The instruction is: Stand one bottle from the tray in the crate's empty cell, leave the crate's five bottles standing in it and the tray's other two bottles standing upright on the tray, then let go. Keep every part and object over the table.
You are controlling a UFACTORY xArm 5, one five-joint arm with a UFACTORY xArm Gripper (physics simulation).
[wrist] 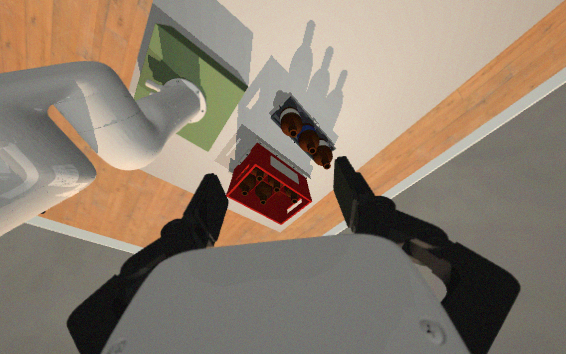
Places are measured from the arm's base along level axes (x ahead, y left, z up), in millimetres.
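Where they show: gripper, fingertip midpoint: (pixel 277 180); arm's base, origin of the base link: (pixel 185 101).
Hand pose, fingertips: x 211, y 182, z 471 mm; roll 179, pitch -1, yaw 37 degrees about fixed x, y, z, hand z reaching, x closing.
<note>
Things, the pixels of their top centre, and the offset from my fingertips. "*": a spot on its surface instead. Level surfaces: height alone.
- red crate, middle of its top: (pixel 270 198) dx +166, dy -352, dz -381 mm
- dark grey tray, surface spot: (pixel 277 119) * dx +76, dy -120, dz -551 mm
- pale table top, its level: dz -557 mm
The red crate (pixel 262 158) stands on the table, seen from above between and beyond the fingertips. Five brown bottles stand in its cells; the empty cell is at its lower corner in the view. The dark grey tray (pixel 277 119) lies beyond the crate, up and to the right. Three brown bottles stand upright on it in a row: one with a white label (pixel 291 121), a middle one with a blue label (pixel 309 141), and an end one with a white label (pixel 324 155). My gripper (pixel 277 180) is wide open and empty, high above the crate and tray.
The pale table top (pixel 400 65) bears the crate and tray. A green surface (pixel 220 102) is at the upper left, with the arm's pale base (pixel 182 102) on it and arm links beside it. Wooden flooring (pixel 440 115) borders the table. Long bottle shadows fall beyond the tray.
</note>
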